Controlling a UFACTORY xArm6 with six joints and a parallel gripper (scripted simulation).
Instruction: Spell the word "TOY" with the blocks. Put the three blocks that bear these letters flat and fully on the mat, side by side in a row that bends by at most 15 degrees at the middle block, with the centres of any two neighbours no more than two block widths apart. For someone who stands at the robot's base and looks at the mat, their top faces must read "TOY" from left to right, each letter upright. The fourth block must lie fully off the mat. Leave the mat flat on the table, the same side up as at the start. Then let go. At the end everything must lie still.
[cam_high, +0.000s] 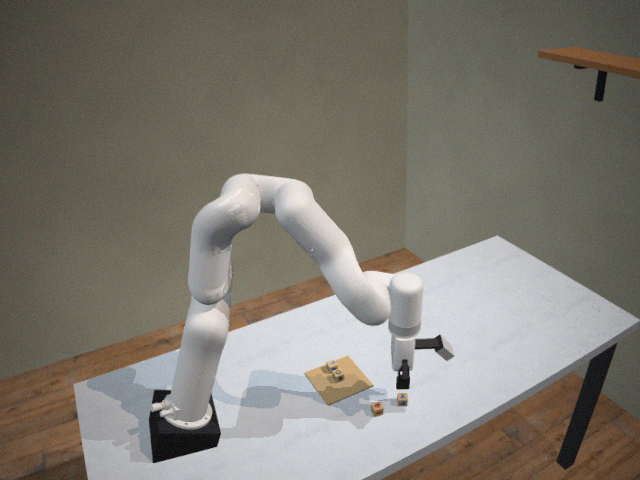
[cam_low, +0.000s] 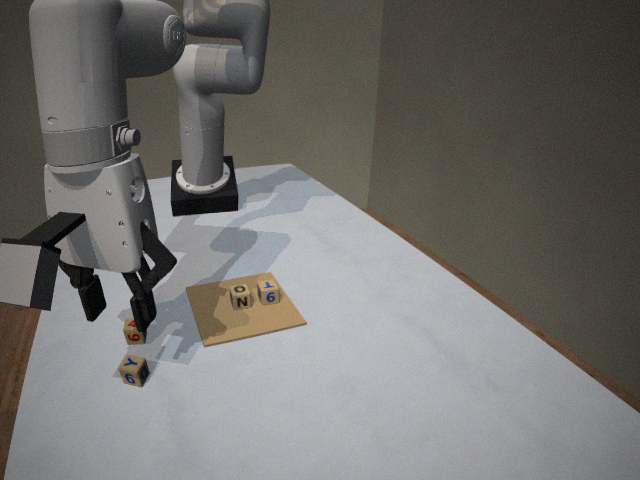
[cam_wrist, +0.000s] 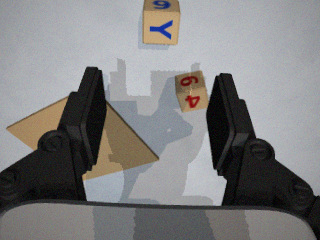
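The Y block lies 90 mm below my hand. From my hand the other things lie so: tan mat 60 mm behind, 180 mm to the left, 100 mm below.
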